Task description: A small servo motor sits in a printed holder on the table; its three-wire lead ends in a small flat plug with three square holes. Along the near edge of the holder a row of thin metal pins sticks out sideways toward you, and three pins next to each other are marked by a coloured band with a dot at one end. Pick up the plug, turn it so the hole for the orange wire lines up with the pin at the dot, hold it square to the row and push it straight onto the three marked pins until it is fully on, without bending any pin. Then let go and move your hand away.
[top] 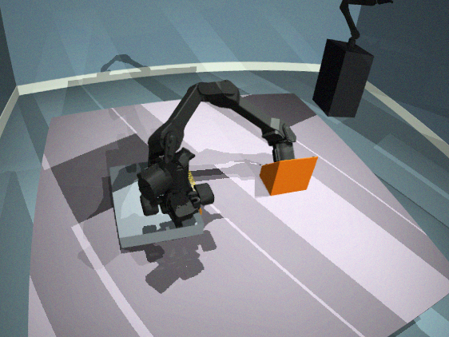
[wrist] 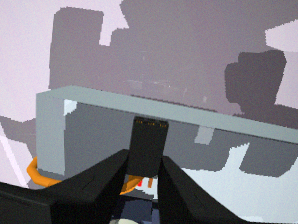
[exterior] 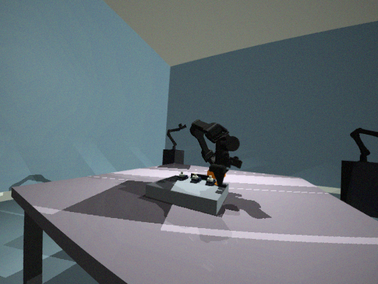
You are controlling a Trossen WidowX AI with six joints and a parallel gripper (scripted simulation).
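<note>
Right now the yellow band is 5 cm behind my gripper tip, 16 cm to the right of it and 2 cm above it. Round my gripper tip: grey printed holder 11 cm ahead, 11 cm to the right, 3 cm below.
</note>
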